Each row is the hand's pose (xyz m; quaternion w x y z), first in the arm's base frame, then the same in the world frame.
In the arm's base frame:
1: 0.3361 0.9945 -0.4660 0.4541 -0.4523 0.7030 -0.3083
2: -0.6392 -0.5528 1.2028 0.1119 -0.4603 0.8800 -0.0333
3: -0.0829 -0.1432 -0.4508 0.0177 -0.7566 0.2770 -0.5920
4: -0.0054 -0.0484 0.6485 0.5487 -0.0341 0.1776 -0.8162
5: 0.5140 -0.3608 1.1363 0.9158 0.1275 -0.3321 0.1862
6: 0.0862 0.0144 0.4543 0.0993 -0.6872 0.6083 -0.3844
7: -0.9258 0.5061 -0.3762 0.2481 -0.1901 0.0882 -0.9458
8: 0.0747 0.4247 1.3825 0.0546 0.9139 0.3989 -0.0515
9: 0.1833 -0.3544 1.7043 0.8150 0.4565 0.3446 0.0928
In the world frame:
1: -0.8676 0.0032 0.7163 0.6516 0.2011 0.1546 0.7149
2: -0.2195 1.2242 -1.3379 0.5632 -0.2104 -0.0456 0.7978
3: -0.8457 1.1556 0.3398 0.9311 -0.0661 0.3401 0.1140
4: -0.1932 0.7724 -0.4669 0.3620 0.5580 0.7006 0.2583
5: 0.5748 0.8529 -0.5618 0.1345 -0.9502 0.2811 -0.0103
6: -0.2508 0.7457 -0.2524 0.8504 -0.1136 0.1881 0.4780
7: -1.6449 0.6697 -0.1728 0.5094 0.3065 0.8026 0.0483
8: 0.1433 0.1220 -0.9493 0.7839 -0.0175 -0.3656 -0.5014
9: 0.6389 0.7615 -1.2095 0.3370 -0.6856 0.0144 -0.6451

